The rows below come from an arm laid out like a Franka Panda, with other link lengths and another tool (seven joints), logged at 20 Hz.
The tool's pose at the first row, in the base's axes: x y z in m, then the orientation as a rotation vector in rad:
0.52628, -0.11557, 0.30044, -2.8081, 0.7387, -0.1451
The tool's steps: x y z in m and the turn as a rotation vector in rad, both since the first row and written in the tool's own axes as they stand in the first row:
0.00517, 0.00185, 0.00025, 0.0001, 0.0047, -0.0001
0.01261, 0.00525, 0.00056, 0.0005, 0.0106, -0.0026
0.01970, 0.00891, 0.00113, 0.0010, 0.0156, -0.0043
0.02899, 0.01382, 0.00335, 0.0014, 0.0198, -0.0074
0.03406, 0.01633, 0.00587, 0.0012, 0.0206, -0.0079
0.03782, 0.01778, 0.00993, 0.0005, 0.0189, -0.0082
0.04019, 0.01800, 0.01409, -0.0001, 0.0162, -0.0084
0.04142, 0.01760, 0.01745, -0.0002, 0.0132, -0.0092
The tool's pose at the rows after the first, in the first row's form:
0.52993, -0.11965, 0.29992, -2.8087, 0.7396, -0.1518
0.53483, -0.12615, 0.29904, -2.8100, 0.7373, -0.1607
0.53934, -0.13264, 0.29784, -2.8109, 0.7359, -0.1683
0.54542, -0.14096, 0.29480, -2.8123, 0.7324, -0.1749
0.54902, -0.14509, 0.29192, -2.8127, 0.7319, -0.1760
0.55223, -0.14737, 0.28776, -2.8133, 0.7313, -0.1735
0.55482, -0.14790, 0.28377, -2.8137, 0.7306, -0.1695
0.55659, -0.14750, 0.28066, -2.8137, 0.7289, -0.1653

